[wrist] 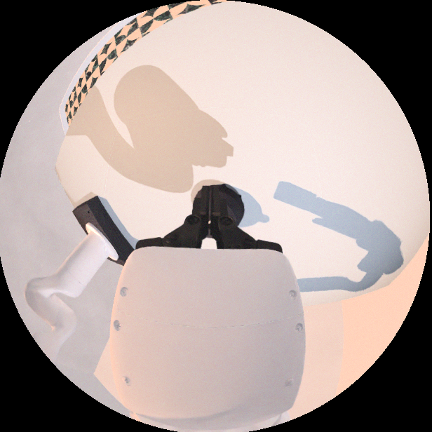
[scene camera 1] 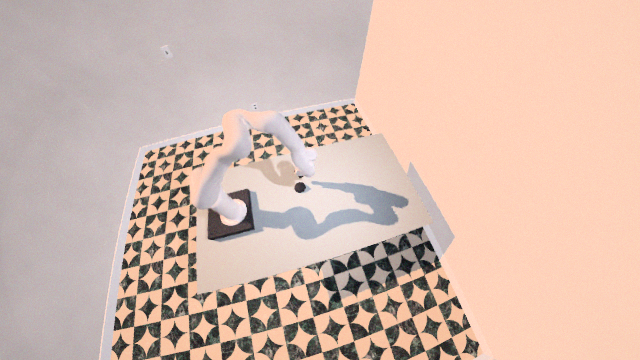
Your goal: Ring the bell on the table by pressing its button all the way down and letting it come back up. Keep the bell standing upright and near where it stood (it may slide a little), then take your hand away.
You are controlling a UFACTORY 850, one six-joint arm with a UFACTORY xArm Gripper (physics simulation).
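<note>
The bell [scene camera 1: 300, 187] [wrist: 236, 204] is small, round and dark. It stands upright on the pale table top [scene camera 1: 345, 155] [wrist: 310, 110], in front of the robot's base. My gripper [wrist: 209, 197] is shut and empty. In the wrist view its black fingertips overlap the bell and hide the bell's middle and left part, so the button does not show there. In the scene view the white end of the arm is just above and behind the bell, with its fingers mostly hidden. I cannot tell whether the fingertips touch the button.
The arm's dark base plate [scene camera 1: 242, 229] [wrist: 100, 212] is at the left of the table top. A peach wall [scene camera 1: 500, 125] rises past the table's right edge. Shadows of the arm fall on both sides of the bell. Patterned floor tiles [scene camera 1: 295, 302] surround the table top.
</note>
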